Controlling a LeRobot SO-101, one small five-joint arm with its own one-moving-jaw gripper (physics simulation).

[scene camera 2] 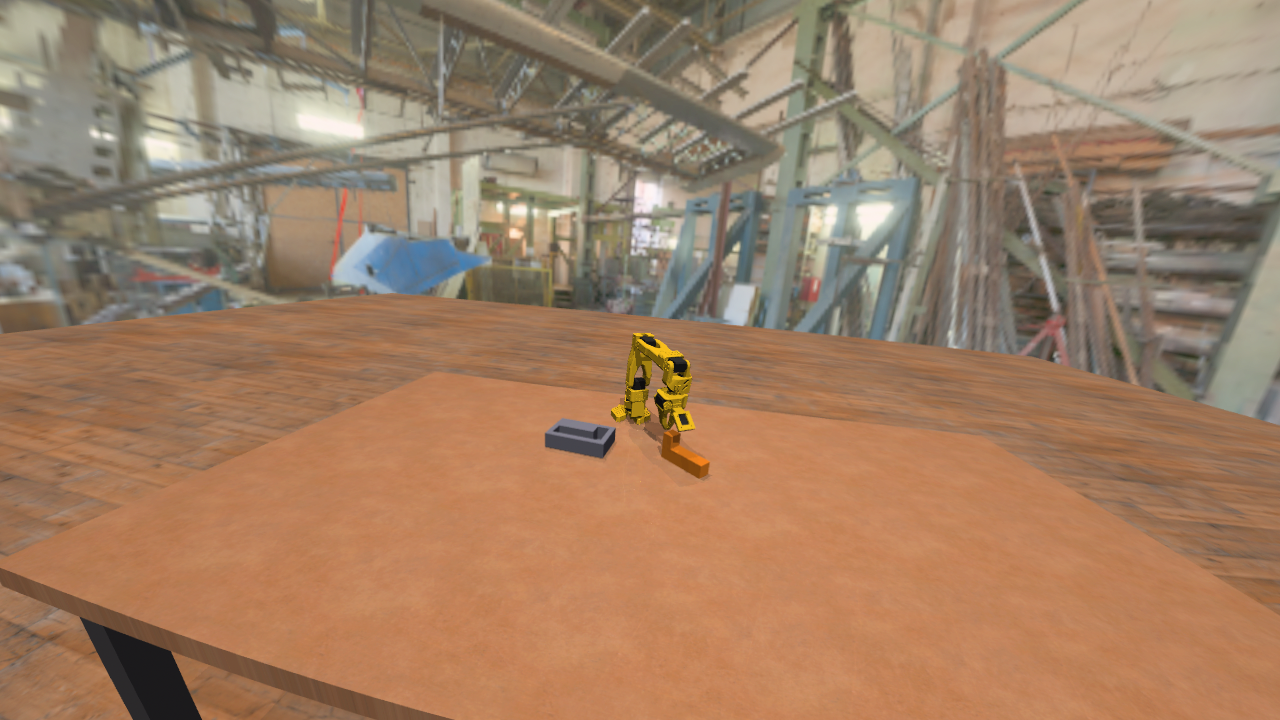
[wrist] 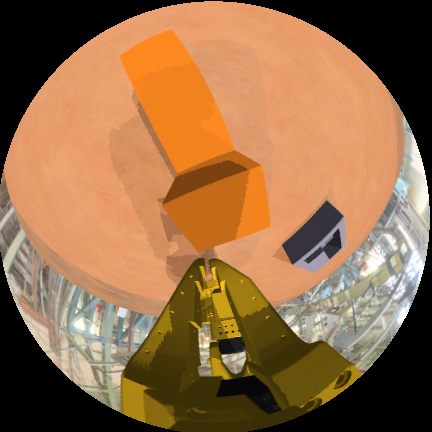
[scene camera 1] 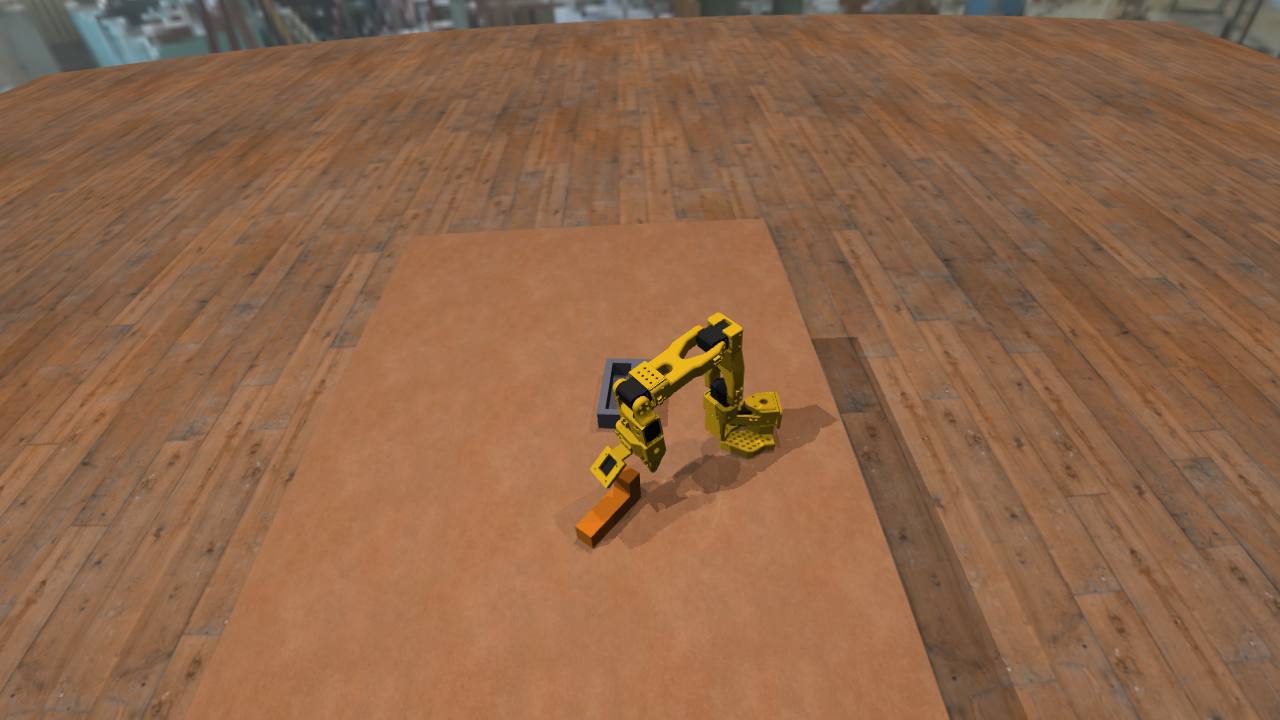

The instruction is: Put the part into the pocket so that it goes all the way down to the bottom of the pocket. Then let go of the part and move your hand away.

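Places are measured from the arm's base along level axes (x left, y down, z back), in metres.
Where they show: hand at its tool point: [scene camera 2: 667, 428] [wrist: 204, 264] [scene camera 1: 652, 468]; arm's base at its link origin: [scene camera 2: 629, 419] [scene camera 1: 732, 432].
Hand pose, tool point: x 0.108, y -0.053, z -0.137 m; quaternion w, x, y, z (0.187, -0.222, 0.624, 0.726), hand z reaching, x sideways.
Each offset is from my tool point to the top centre of the thing. Level surfaces: height alone.
The orange L-shaped part {dx +0.045, dy -0.007, dz -0.066 m} [scene camera 1: 605, 518] [scene camera 2: 687, 459] [wrist: 185, 115] lies on the table with its long arm flat and its short leg standing up at the end nearer the robot. It is outside the pocket. The grey pocket block {dx -0.197, dy +0.017, dz -0.033 m} [scene camera 1: 608, 419] [scene camera 2: 576, 442] [wrist: 311, 233] stands apart from the part, behind it in scene camera 1 and to its left in scene camera 2. My gripper [scene camera 1: 655, 468] [scene camera 2: 666, 428] [wrist: 206, 261] is shut and empty, its two jaw tips together. It is above the table, close to the short leg on the robot's side. The arm partly hides the pocket block in scene camera 1.
The brown table top {dy +0.053 m} [scene camera 1: 402, 537] [scene camera 2: 626, 573] [wrist: 60, 125] bears the part, the pocket block and the arm's yellow base [scene camera 1: 747, 438] [scene camera 2: 635, 413]. The base is near the table edge, on the right in scene camera 1. Wooden floor surrounds the table.
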